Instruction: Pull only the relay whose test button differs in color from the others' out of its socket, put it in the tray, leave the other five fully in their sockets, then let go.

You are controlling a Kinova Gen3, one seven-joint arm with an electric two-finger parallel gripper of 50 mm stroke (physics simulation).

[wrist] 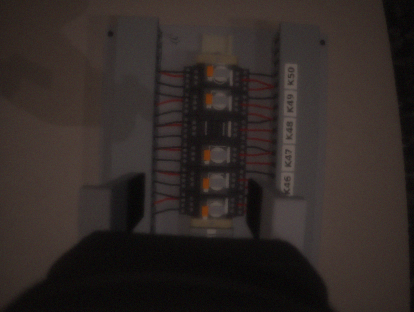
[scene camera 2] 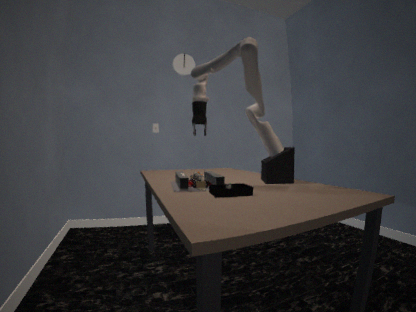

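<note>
Several clear relays with orange test buttons, one of them at the top and one just below the gap, sit in a row of black sockets in the wrist view. The third socket from the top is empty. The black tray stands on the table in the scene view, with a small greyish thing showing inside; its button colour cannot be made out. My gripper is open and empty, high above the relay row.
Grey wire ducts flank the sockets, with red and black wires between. The right duct carries labels K46 to K50. The board lies beside the tray on the wooden table. The robot base stands behind, to the right.
</note>
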